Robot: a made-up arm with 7 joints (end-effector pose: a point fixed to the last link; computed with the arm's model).
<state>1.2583 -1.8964 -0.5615 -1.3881 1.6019 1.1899 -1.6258</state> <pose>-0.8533 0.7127 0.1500 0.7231 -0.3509 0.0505 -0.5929</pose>
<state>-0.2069 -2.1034 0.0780 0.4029 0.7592 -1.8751 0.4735</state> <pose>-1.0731 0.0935 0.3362 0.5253 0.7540 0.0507 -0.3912</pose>
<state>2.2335 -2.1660 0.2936 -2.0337 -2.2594 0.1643 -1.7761</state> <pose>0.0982 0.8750 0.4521 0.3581 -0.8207 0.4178 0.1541</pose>
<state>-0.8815 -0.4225 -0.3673 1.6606 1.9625 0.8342 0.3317</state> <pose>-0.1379 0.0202 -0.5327 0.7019 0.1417 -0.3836 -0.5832</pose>
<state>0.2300 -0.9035 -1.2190 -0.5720 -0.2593 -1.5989 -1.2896</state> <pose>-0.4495 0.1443 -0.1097 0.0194 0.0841 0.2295 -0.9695</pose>
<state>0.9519 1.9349 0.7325 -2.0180 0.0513 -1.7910 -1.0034</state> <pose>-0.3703 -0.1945 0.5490 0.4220 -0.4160 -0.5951 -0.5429</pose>
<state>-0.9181 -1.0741 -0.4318 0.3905 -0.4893 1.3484 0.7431</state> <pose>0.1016 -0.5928 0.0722 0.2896 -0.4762 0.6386 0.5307</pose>
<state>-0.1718 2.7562 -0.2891 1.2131 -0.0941 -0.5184 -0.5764</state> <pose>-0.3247 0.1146 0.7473 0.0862 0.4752 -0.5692 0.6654</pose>
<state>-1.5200 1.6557 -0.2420 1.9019 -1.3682 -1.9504 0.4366</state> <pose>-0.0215 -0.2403 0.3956 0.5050 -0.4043 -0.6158 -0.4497</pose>
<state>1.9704 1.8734 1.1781 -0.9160 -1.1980 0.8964 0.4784</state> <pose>0.1555 0.2823 0.7450 0.2749 0.4190 -0.6190 0.6047</pose>
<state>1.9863 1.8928 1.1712 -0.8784 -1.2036 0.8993 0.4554</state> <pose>0.1550 0.2914 0.7485 0.2757 0.4227 -0.6169 0.6039</pose>
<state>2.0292 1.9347 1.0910 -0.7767 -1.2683 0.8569 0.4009</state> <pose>0.1374 0.3288 0.7768 0.2394 0.4086 -0.5983 0.6464</pose>
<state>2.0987 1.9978 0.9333 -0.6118 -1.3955 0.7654 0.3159</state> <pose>0.0991 0.3937 0.8091 0.1692 0.3735 -0.5454 0.7310</pose>
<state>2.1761 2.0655 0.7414 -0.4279 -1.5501 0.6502 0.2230</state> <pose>0.0549 0.4599 0.8141 0.0912 0.3253 -0.4575 0.8225</pose>
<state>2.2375 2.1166 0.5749 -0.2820 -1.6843 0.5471 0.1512</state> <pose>0.0241 0.5018 0.7974 0.0282 0.2779 -0.3681 0.8868</pose>
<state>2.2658 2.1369 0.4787 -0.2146 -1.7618 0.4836 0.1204</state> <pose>0.0076 0.5178 0.7833 0.0089 -0.2443 0.3135 -0.9176</pose>
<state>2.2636 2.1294 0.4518 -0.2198 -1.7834 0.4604 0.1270</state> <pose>-0.0026 0.5189 0.7804 0.0234 -0.2260 0.2980 -0.9271</pose>
